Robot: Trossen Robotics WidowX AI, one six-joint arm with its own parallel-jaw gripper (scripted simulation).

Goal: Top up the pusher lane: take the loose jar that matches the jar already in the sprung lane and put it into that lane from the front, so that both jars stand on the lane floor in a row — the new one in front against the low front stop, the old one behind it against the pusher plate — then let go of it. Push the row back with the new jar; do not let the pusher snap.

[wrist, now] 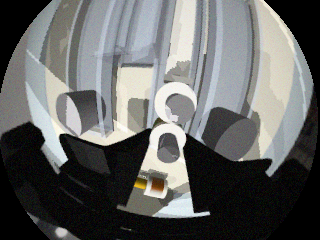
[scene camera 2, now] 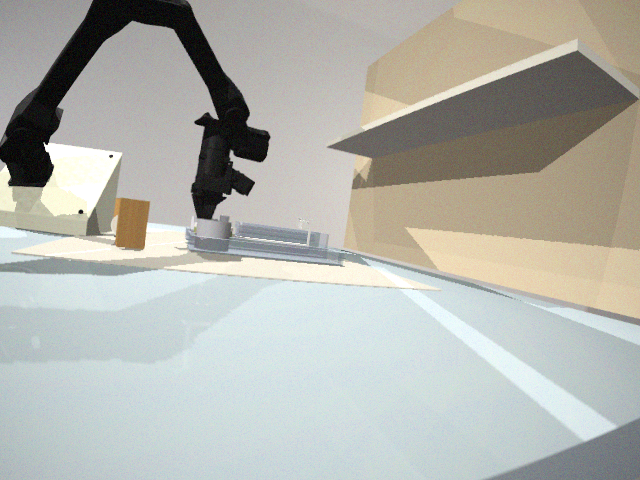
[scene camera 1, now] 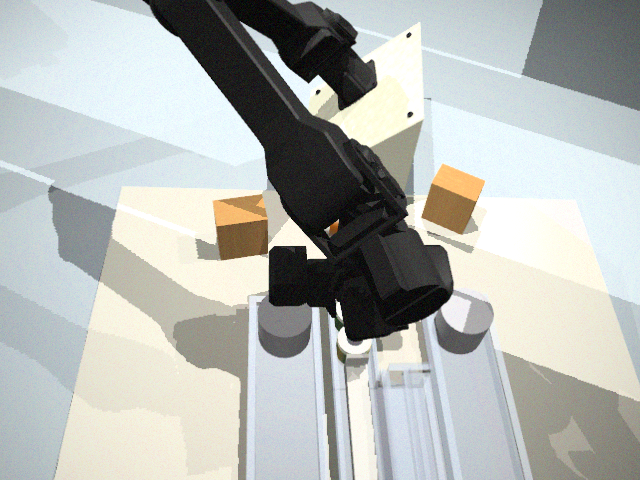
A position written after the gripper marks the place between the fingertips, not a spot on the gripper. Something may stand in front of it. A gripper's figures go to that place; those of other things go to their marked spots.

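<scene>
A wall shelf (scene camera 2: 570, 78) stands 0.67 m from the lens, while the gripper (scene camera 2: 203, 230) is 0.69 m from the lens.
</scene>
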